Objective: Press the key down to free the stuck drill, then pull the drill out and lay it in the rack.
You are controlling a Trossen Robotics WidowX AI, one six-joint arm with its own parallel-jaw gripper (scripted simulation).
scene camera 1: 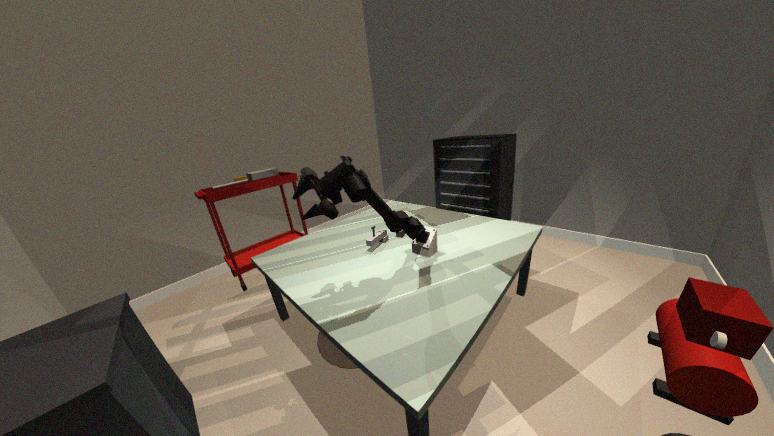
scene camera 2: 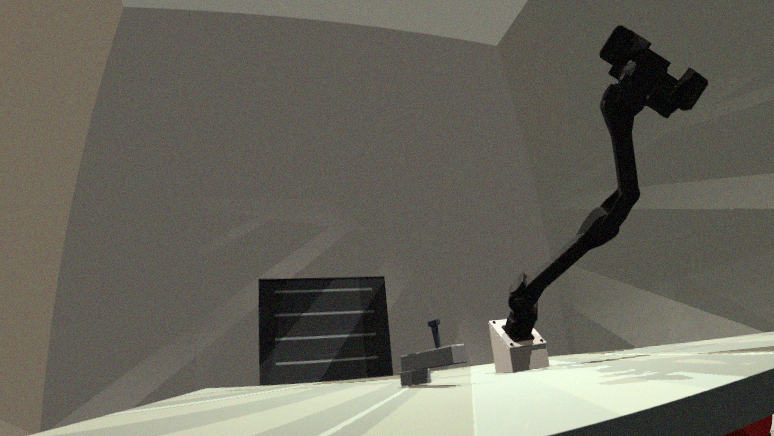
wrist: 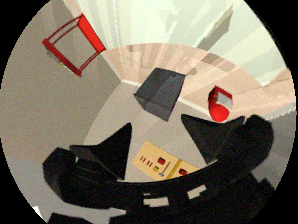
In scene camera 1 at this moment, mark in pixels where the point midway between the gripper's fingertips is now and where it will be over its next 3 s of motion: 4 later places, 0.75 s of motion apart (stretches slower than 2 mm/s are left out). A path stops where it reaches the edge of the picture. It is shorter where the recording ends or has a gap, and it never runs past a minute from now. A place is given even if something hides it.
My gripper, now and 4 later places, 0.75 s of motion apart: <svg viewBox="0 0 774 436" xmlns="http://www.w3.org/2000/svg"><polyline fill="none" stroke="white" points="297,208 294,173 331,188 370,223 373,226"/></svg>
